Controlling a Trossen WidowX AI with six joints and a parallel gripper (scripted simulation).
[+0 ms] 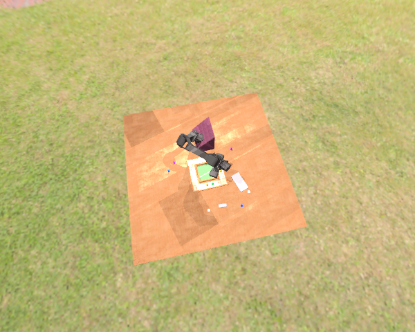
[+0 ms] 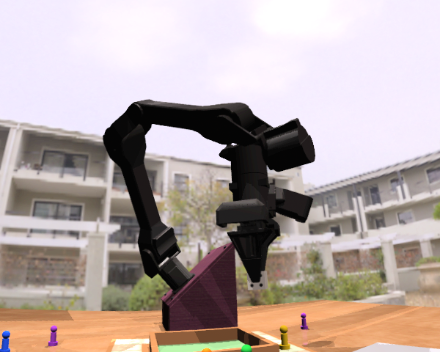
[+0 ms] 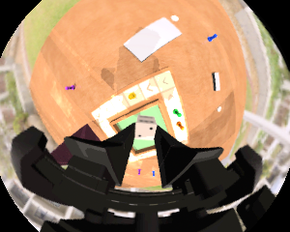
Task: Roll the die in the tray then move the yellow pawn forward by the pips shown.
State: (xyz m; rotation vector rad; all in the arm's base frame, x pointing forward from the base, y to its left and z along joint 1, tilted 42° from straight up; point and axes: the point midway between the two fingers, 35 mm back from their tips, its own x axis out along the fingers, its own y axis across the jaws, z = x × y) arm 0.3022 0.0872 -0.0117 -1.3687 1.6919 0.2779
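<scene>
My gripper tip is now 8 cm above the yellow pawn, 4 cm to the right of it and 2 cm past it. The rest, counted from my gripper tip: white die right at my gripper tip; green pawn 8 cm below, 8 cm ahead, 5 cm to the right; green-floored tray 11 cm below, 7 cm to the right, 3 cm behind.
</scene>
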